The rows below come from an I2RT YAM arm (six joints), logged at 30 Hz.
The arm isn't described. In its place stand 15 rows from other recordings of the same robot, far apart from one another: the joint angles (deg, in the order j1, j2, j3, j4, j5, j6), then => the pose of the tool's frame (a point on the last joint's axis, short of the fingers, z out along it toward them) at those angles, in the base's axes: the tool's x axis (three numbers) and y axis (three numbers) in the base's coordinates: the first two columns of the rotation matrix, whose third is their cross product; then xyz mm.
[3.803, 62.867, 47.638, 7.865, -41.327, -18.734] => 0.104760 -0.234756 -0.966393 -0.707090 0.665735 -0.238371 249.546 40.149 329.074
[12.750, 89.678, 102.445, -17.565, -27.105, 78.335] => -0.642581 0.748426 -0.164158 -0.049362 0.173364 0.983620 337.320 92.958 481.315
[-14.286, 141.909, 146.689, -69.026, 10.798, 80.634] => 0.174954 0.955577 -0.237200 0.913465 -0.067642 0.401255 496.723 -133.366 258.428
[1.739, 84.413, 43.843, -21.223, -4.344, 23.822] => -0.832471 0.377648 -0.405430 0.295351 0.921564 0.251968 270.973 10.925 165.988
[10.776, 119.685, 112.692, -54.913, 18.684, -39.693] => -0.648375 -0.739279 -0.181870 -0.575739 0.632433 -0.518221 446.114 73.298 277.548
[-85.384, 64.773, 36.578, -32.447, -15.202, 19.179] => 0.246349 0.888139 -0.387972 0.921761 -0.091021 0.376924 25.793 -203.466 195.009
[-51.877, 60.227, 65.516, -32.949, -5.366, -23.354] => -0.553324 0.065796 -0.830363 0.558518 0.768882 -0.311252 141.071 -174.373 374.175
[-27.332, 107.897, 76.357, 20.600, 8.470, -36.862] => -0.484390 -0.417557 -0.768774 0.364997 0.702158 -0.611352 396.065 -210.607 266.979
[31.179, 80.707, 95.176, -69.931, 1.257, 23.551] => -0.848618 -0.046604 -0.526949 -0.183123 0.960406 0.209969 224.336 134.838 403.072
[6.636, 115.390, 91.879, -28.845, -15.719, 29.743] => -0.819626 0.385422 -0.423867 0.150910 0.858982 0.489260 443.803 61.342 223.555
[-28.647, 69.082, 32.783, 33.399, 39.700, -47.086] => -0.710403 -0.254008 -0.656360 0.599846 0.269272 -0.753443 217.252 -144.593 258.289
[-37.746, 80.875, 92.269, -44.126, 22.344, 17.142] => -0.167149 0.474160 -0.864427 0.908708 0.414241 0.051510 226.086 -192.145 423.562
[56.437, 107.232, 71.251, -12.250, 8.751, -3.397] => -0.366133 -0.657779 -0.658235 -0.790633 0.592932 -0.152744 228.113 334.023 188.828
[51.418, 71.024, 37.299, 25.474, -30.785, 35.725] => -0.649225 -0.009443 -0.760538 -0.749384 0.179002 0.637481 157.091 226.129 262.023
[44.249, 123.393, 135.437, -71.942, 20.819, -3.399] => -0.587519 -0.649681 -0.482428 -0.560350 0.756740 -0.336678 328.440 302.278 350.913
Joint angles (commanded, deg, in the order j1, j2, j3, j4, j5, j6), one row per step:
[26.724 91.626 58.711 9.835 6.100 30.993]
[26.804 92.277 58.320 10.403 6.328 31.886]
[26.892 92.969 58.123 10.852 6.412 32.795]
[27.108 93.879 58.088 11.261 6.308 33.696]
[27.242 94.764 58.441 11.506 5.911 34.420]
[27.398 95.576 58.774 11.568 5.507 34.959]
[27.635 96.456 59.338 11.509 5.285 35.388]
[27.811 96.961 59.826 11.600 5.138 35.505]
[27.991 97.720 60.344 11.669 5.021 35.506]
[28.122 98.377 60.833 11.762 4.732 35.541]
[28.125 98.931 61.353 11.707 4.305 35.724]
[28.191 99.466 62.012 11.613 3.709 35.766]
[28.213 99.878 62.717 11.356 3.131 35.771]
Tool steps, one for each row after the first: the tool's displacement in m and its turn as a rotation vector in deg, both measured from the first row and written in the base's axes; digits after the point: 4 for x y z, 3 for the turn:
[0.0008 0.0008 -0.0052 0.477 0.663 -0.481]
[0.0019 0.0019 -0.0098 1.031 1.325 -0.833]
[0.0032 0.0043 -0.0149 1.593 2.107 -0.891]
[0.0054 0.0066 -0.0179 2.219 2.676 -0.693]
[0.0071 0.0089 -0.0209 2.625 3.309 -0.400]
[0.0092 0.0119 -0.0232 2.888 3.834 -0.150]
[0.0107 0.0142 -0.0234 3.068 3.845 0.114]
[0.0126 0.0166 -0.0252 3.024 4.028 0.393]
[0.0145 0.0188 -0.0264 3.115 4.175 0.769]
[0.0165 0.0202 -0.0271 3.379 4.413 1.081]
[0.0185 0.0222 -0.0269 3.636 4.539 1.672]
[0.0204 0.0238 -0.0260 3.859 4.642 2.218]

